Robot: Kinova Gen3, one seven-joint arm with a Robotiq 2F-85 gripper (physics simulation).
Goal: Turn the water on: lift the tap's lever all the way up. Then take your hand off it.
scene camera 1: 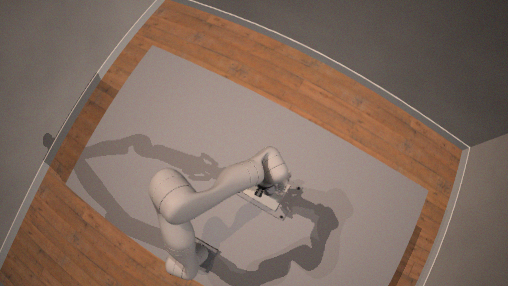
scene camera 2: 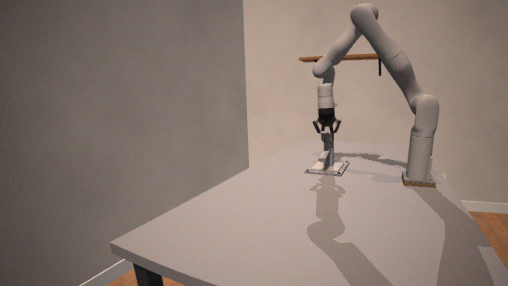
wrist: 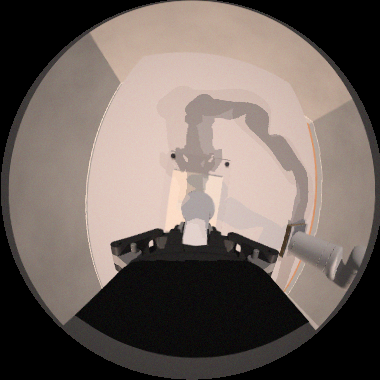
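Pixels of known places: gripper, fingertip midpoint: (scene camera 2: pixel 327 142) (wrist: pixel 194 228); arm's base, link origin: (scene camera 1: pixel 198 252) (scene camera 2: pixel 416 176) (wrist: pixel 295 242).
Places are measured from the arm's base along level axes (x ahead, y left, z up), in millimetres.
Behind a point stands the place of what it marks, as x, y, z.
The grey tap (scene camera 2: pixel 330 155) @[380, -128, 44] (wrist: pixel 198 205) @[390, -154, 123] stands upright on its pale base plate (scene camera 2: pixel 312 171) @[449, -39, -14] (wrist: pixel 171 200). The base plate (scene camera 1: pixel 265 201) @[341, -157, -8] also shows beside the wrist in scene camera 1, where the arm hides most of the tap. My gripper (scene camera 2: pixel 326 136) @[392, -117, 109] (wrist: pixel 194 228) @[392, -117, 109] points down over the tap's top and is shut on the whitish lever (wrist: pixel 195 236) @[393, -119, 145], which sits between the two fingertips. The fingers hide part of the lever, and its exact tilt is hard to tell. In scene camera 1 the wrist covers the fingertips.
The arm's base column (scene camera 1: pixel 179 240) @[115, -1, 524] (scene camera 2: pixel 420 157) @[2, 46, 91] (wrist: pixel 310 250) @[39, -15, 100] stands on the same grey table (scene camera 1: pixel 200 100) @[627, 319, -22] (scene camera 2: pixel 215 225) @[603, 548, -22], to the right of the tap in scene camera 2. A brown shelf (scene camera 2: pixel 345 57) is behind the arm. Arm shadows cross the table.
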